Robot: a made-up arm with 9 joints.
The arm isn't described. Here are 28 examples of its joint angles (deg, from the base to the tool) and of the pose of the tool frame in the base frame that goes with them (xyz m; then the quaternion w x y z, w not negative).
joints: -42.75 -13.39 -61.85 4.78 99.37 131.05 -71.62 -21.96 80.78
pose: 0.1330 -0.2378 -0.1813 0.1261 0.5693 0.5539 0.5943
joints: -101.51 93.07 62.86 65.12 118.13 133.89 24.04 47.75 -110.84
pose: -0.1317 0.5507 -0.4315 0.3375 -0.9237 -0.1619 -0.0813
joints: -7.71 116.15 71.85 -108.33 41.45 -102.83 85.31 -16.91 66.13
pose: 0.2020 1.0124 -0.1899 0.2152 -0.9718 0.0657 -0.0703
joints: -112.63 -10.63 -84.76 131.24 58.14 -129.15 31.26 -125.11 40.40
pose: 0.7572 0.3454 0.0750 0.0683 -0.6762 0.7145 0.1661
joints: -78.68 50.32 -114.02 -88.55 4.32 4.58 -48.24 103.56 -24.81
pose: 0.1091 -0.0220 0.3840 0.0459 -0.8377 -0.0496 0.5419
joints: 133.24 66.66 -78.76 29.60 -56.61 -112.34 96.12 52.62 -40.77
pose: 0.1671 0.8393 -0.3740 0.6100 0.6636 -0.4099 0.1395
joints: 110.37 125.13 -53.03 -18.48 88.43 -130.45 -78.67 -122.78 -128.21
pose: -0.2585 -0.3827 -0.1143 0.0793 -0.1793 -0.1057 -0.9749
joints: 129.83 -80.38 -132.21 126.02 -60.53 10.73 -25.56 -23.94 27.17
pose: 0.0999 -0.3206 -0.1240 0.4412 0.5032 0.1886 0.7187
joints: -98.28 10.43 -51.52 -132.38 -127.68 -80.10 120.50 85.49 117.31
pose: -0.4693 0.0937 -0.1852 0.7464 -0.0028 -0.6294 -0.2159
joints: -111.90 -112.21 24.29 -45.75 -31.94 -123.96 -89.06 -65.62 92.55
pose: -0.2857 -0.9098 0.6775 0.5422 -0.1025 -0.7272 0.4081
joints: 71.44 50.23 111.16 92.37 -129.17 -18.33 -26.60 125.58 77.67
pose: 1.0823 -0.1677 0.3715 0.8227 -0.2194 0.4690 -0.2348
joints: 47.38 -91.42 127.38 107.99 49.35 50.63 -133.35 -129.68 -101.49
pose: 0.3130 0.8195 0.3432 0.4958 -0.0808 -0.5601 -0.6587
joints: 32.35 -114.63 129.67 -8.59 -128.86 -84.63 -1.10 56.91 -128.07
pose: 0.0175 0.8805 0.5380 0.6019 0.3387 -0.6726 -0.2657
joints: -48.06 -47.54 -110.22 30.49 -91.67 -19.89 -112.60 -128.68 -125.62
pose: 0.2790 0.3793 0.6310 0.7809 -0.0534 0.6152 0.0942
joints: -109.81 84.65 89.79 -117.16 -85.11 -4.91 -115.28 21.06 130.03
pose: -0.9586 -0.5039 -0.4587 0.6164 0.7272 -0.3020 0.0015
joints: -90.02 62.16 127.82 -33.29 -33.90 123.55 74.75 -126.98 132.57
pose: -0.8573 -0.5169 -0.8998 0.1506 -0.5858 -0.7658 0.2184
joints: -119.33 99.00 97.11 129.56 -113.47 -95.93 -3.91 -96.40 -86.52
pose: -0.5085 0.2088 0.2702 0.5540 0.6418 0.0807 -0.5240
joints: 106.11 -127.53 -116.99 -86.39 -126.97 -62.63 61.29 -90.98 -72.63
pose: -0.0788 -0.2885 0.0590 0.2654 0.0479 -0.5743 -0.7730
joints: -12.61 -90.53 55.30 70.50 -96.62 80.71 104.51 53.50 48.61
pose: -0.8544 0.4855 -0.1696 0.0332 -0.0683 -0.5547 -0.8286
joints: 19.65 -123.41 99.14 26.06 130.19 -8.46 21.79 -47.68 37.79
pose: 0.0345 0.5545 0.0376 0.0733 -0.2419 0.8448 0.4717
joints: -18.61 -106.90 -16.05 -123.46 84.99 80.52 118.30 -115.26 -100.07
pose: -0.2093 -0.2594 -0.1681 0.2520 -0.6070 0.4006 -0.6384
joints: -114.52 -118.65 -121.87 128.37 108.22 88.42 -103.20 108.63 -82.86
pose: -0.5368 0.0015 -0.1881 0.7108 0.0634 0.4442 0.5417
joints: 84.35 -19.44 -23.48 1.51 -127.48 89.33 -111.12 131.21 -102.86
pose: -0.9515 0.3564 -0.0473 0.6100 0.5261 0.0834 0.5867
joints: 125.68 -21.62 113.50 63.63 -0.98 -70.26 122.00 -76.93 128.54
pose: 0.8327 -0.3601 0.2882 0.8916 0.1728 -0.0218 0.4180
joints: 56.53 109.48 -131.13 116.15 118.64 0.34 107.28 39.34 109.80
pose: -0.0867 0.1156 -0.8031 0.4002 0.8199 -0.3856 0.1378
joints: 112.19 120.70 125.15 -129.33 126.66 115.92 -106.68 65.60 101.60
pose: 0.2351 0.4641 0.5418 0.8324 -0.4743 0.0722 -0.2772
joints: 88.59 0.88 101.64 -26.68 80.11 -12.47 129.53 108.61 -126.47
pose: 0.4921 0.3209 0.0665 0.5367 0.4412 -0.1745 -0.6977
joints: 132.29 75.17 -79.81 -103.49 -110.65 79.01 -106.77 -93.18 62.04
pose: 0.2749 0.5976 -0.2719 0.5057 0.0688 0.4468 0.7348
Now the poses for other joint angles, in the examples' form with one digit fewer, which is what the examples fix.
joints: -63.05 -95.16 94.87 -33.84 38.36 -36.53 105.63 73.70 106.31
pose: -1.162 0.201 0.615 0.220 0.505 -0.193 -0.812
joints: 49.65 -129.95 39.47 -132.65 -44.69 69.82 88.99 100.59 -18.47
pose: -0.171 0.196 0.479 0.338 -0.193 -0.908 0.155
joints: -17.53 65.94 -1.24 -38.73 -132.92 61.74 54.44 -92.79 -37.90
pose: 0.472 -0.279 -0.803 0.372 -0.002 0.395 0.840
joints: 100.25 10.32 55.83 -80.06 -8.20 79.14 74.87 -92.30 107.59
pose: 0.998 -0.265 -0.159 0.677 0.379 0.254 0.578
